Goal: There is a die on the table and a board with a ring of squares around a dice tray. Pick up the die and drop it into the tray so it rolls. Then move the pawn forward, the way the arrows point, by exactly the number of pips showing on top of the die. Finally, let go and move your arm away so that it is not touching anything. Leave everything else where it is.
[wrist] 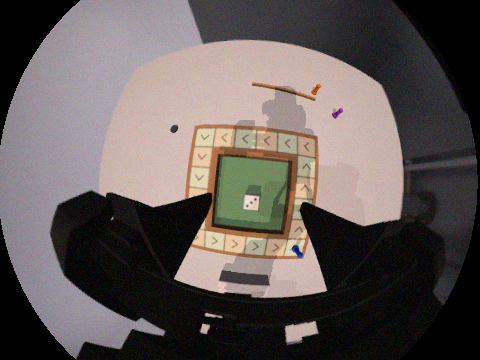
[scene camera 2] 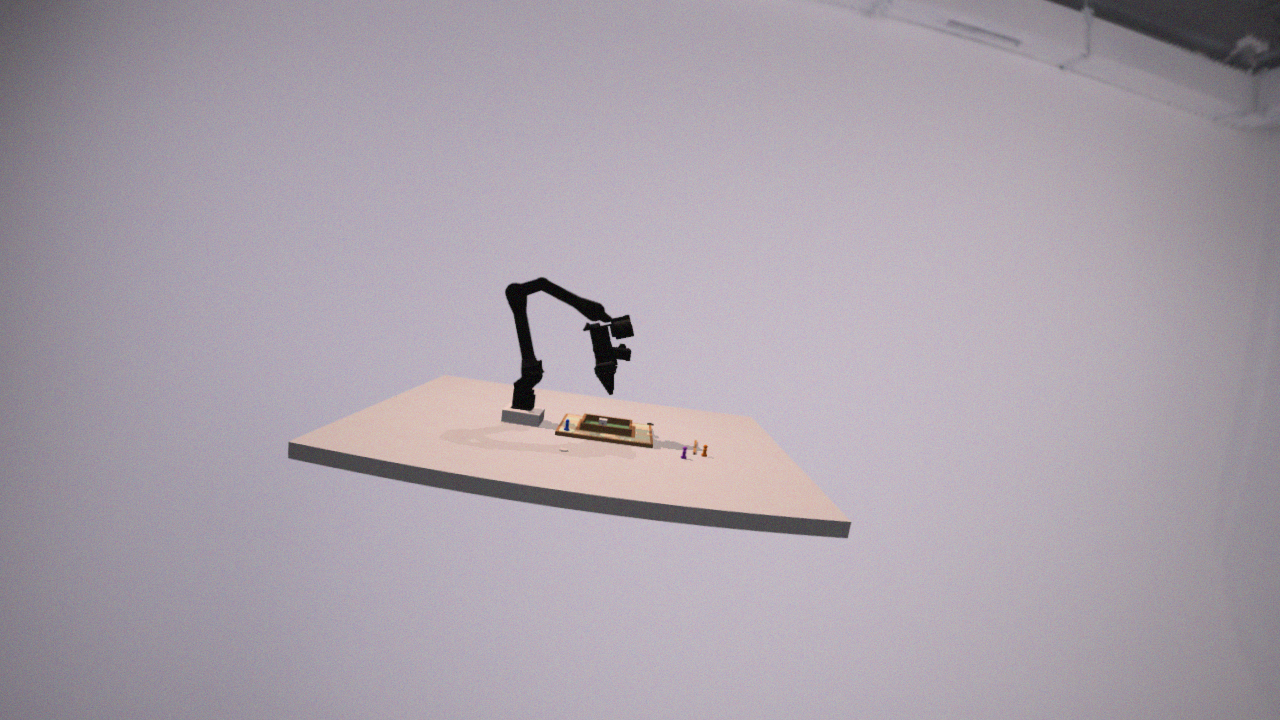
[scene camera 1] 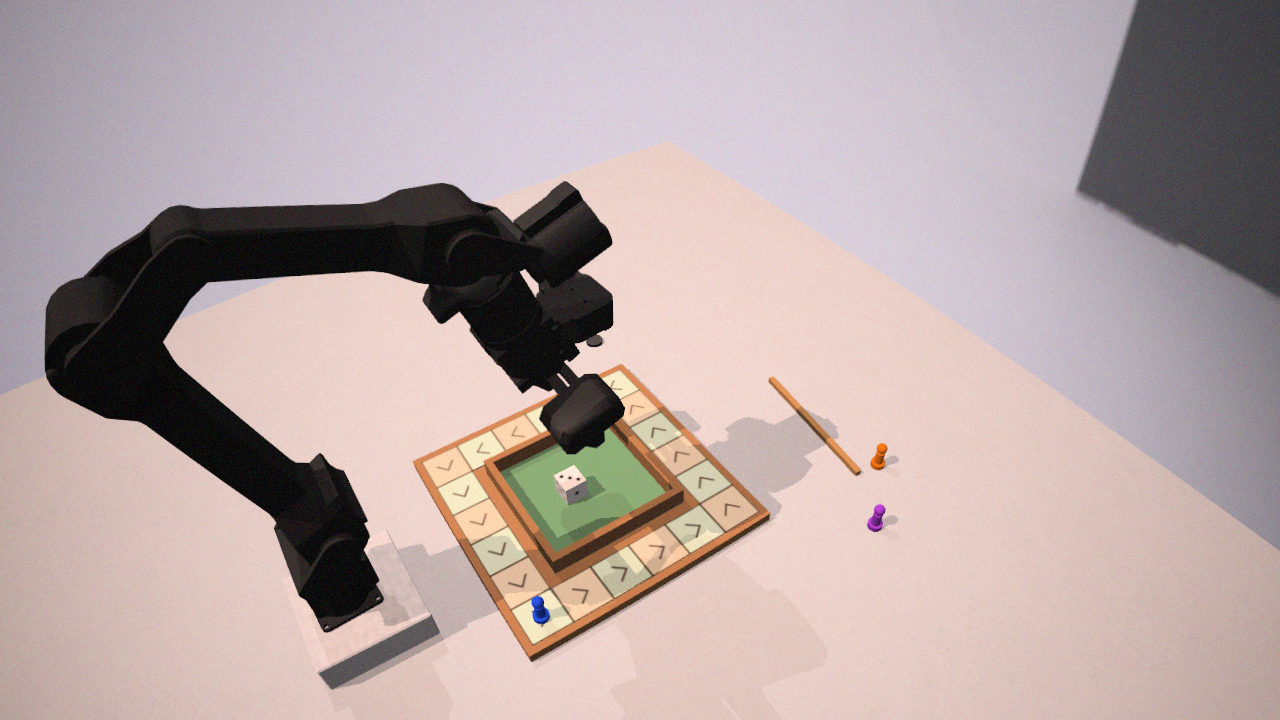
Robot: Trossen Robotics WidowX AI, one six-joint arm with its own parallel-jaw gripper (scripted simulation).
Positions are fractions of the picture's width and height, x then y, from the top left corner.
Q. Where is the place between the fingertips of my gripper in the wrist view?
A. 0.54, 0.56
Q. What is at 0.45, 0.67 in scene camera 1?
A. A white die.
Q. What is my gripper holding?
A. Nothing.
